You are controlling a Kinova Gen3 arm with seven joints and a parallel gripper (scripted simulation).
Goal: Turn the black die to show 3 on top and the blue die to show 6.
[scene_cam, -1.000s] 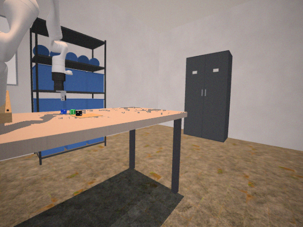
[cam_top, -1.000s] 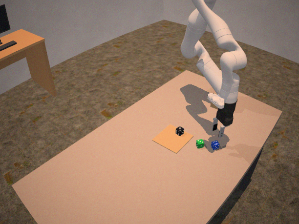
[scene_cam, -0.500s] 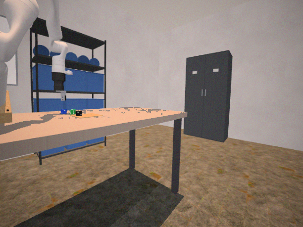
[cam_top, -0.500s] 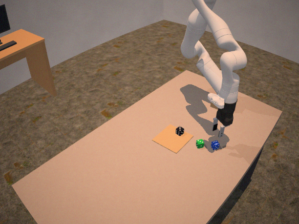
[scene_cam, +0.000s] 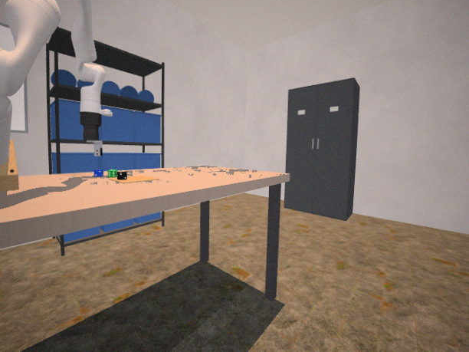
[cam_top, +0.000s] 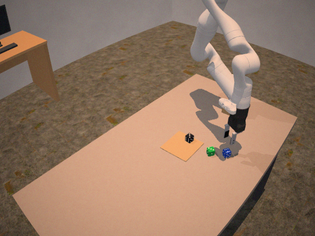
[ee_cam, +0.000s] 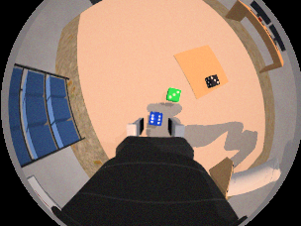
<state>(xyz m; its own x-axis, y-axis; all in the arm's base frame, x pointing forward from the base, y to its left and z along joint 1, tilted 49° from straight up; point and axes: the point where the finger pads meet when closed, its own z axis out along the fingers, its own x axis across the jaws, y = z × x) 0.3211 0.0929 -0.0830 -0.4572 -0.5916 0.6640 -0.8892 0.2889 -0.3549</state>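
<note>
Right now my hand is 9 cm above the blue die. Round my hand: black die: 2 cm ahead, 18 cm to the right, 9 cm below; green die: 3 cm ahead, 6 cm to the right, 9 cm below; orange mat: 6 cm ahead, 19 cm to the right, 10 cm below.
</note>
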